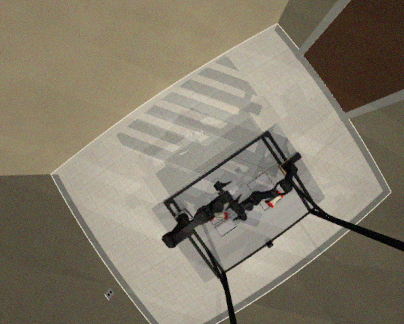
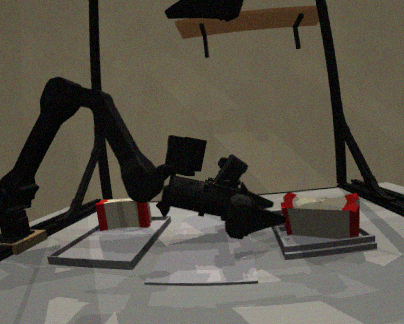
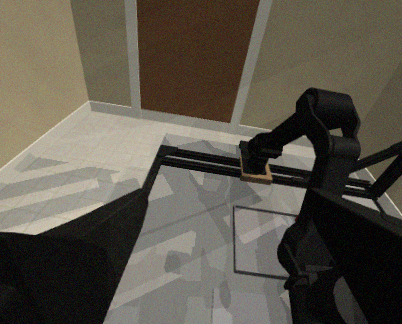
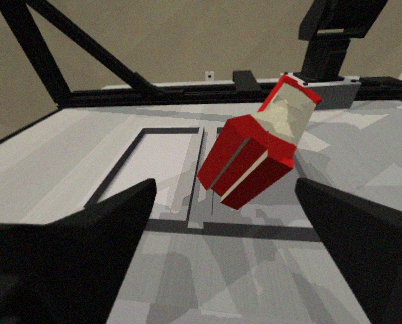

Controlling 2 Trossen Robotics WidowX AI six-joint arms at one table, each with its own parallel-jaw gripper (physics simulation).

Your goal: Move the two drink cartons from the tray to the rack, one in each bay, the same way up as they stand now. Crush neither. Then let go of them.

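Places are measured from the left arm's base along level axes (x ahead, y down, z left), in centimetres.
Where they show: left gripper, fingertip midpoint: (image 1: 236,187) (image 2: 158,1) (image 3: 226,196); right gripper, fingertip midpoint: (image 1: 228,215) (image 2: 278,211) (image 4: 224,184); left arm's base at its link origin: (image 1: 183,218) (image 4: 316,77); right arm's base at its link origin: (image 1: 287,167) (image 2: 16,236) (image 3: 255,167).
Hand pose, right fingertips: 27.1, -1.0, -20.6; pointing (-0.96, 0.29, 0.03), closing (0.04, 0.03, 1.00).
Observation:
Each offset is from my right fingertips to the top centre of the thing, as dx, dy, dz.
One red-and-cream drink carton {+34.4, -2.0, -14.3} (image 2: 121,213) (image 1: 274,200) lies on its side at the back of the flat tray {+33.5, +3.8, -6.1} (image 2: 107,264) (image 3: 234,241). The other carton {-6.4, -3.6, +4.3} (image 2: 319,222) (image 4: 248,167) (image 1: 220,216) lies on its side, skewed and tilted, on the two-bay rack {-7.3, +3.4, -1.4} (image 2: 316,254) (image 4: 232,229); the rack's other bay is empty. My right gripper (image 2: 278,211) (image 4: 224,184) (image 1: 238,215) is open and empty, just short of that carton and not touching it. My left gripper (image 3: 226,196) (image 1: 235,189) is open and empty above the table's middle, facing the tray.
Black frame posts (image 2: 94,64) (image 2: 334,96) stand at the table's far corners under a tan board (image 2: 246,19). A thin flat sheet (image 2: 201,283) lies between tray and rack. The right arm's base (image 3: 255,175) and the left arm's base (image 4: 322,54) stand at the table's ends.

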